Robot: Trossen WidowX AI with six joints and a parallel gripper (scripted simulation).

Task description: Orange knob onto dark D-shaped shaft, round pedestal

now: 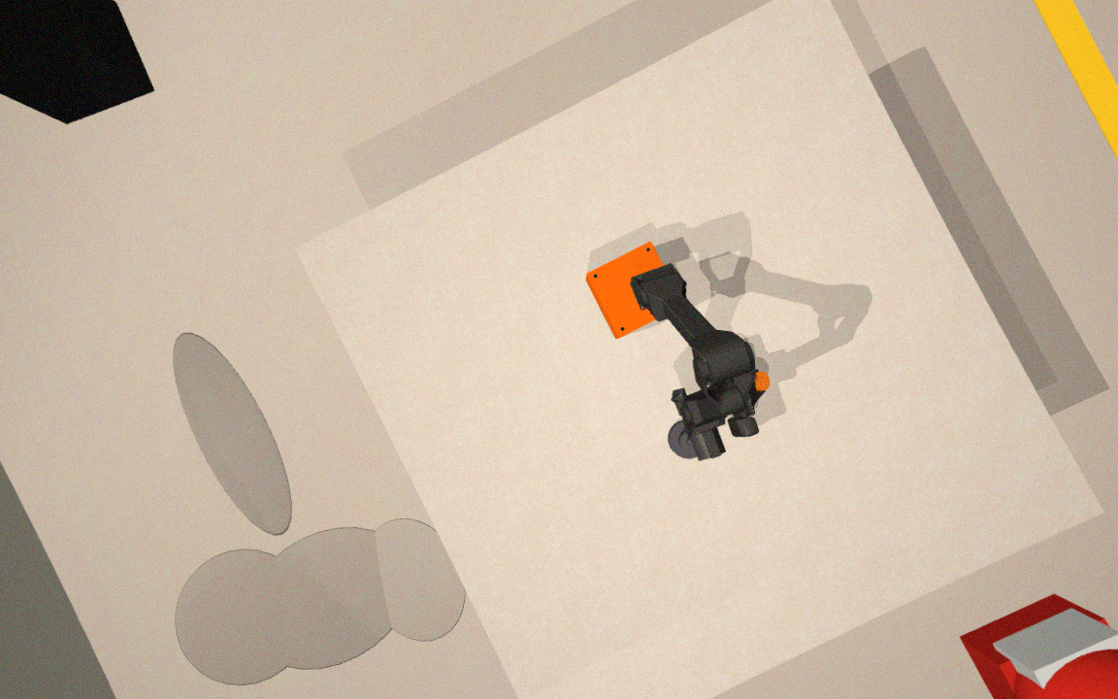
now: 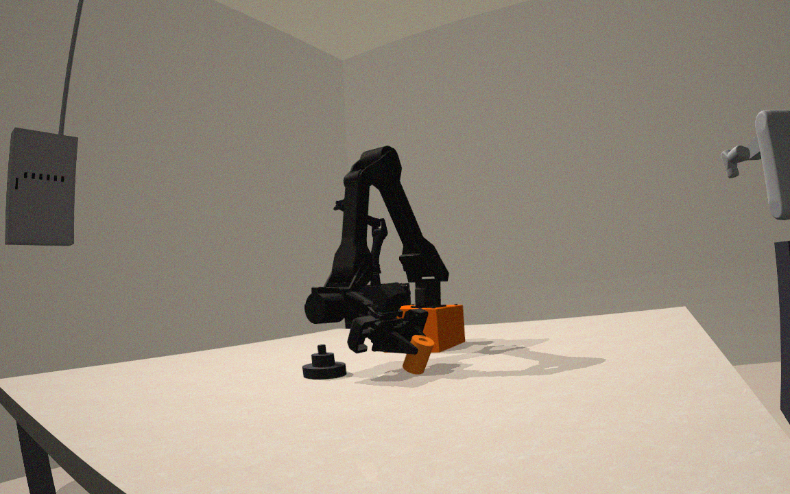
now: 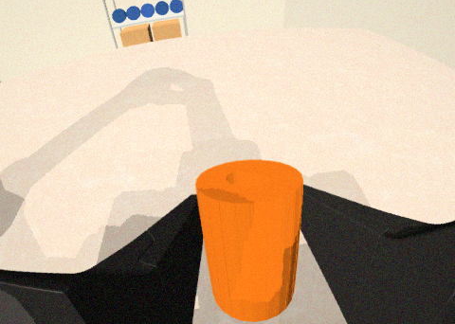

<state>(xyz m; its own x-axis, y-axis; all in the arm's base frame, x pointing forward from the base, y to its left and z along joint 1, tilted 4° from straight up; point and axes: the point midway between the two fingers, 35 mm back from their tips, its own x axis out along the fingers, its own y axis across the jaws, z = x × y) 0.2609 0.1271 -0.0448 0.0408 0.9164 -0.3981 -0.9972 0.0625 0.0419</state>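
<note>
My gripper tip is now 20 mm to the left of the orange knob and 10 mm above it. From my gripper tip the other things lie so: dark round pedestal 70 mm ahead, 190 mm to the right, 10 mm below.
</note>
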